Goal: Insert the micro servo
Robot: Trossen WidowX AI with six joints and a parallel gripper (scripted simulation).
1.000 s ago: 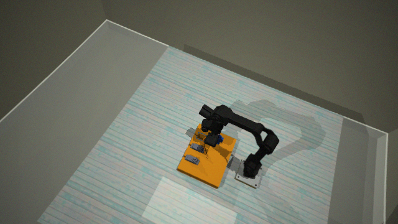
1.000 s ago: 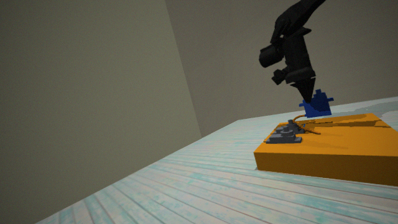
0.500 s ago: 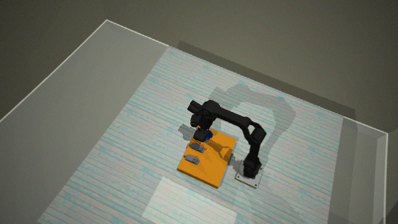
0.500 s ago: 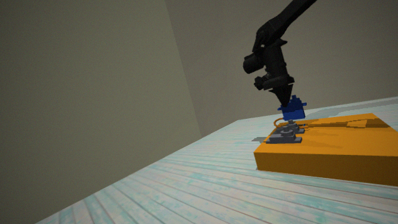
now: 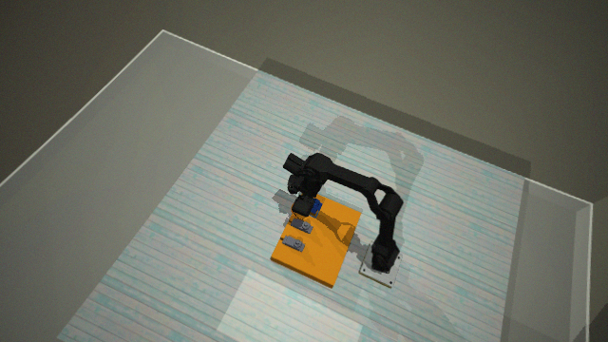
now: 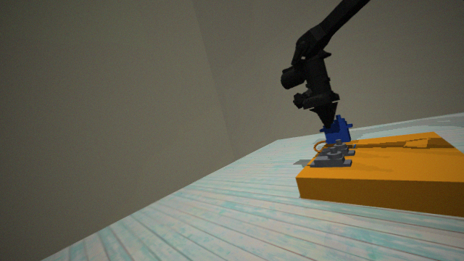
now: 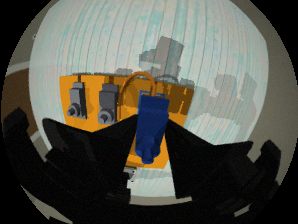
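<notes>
Right now my gripper tip is 110 mm past the orange deck, 90 mm to the right of it and 90 mm above it.
</notes>
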